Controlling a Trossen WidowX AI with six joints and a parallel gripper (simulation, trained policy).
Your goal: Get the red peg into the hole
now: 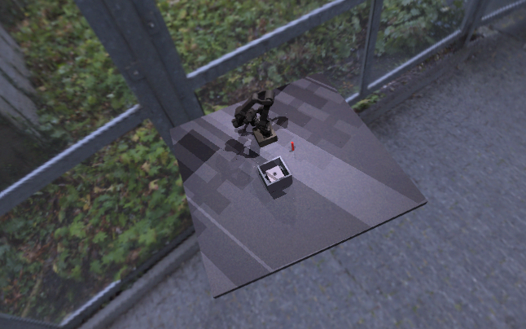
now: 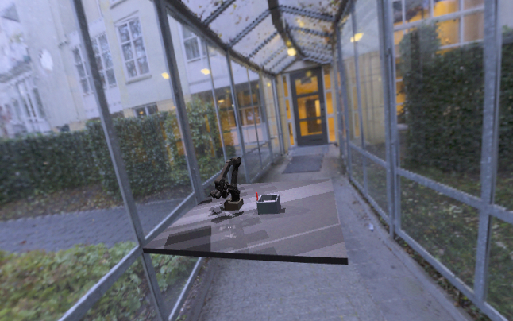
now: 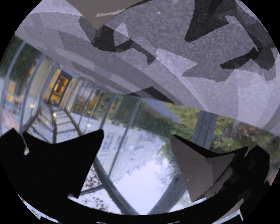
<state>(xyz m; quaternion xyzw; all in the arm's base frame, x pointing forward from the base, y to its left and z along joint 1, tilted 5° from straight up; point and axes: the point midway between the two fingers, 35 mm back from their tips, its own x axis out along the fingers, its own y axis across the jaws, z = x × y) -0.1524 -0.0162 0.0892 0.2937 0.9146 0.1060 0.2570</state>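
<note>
Right now the red peg is 33 cm ahead of my gripper tip, 12 cm to the left of it and 11 cm below it. The rest, counted from my gripper tip: pale plate 50 cm ahead, 10 cm below, 6 cm to the right; grey box 50 cm ahead, 12 cm below, 6 cm to the right.
</note>
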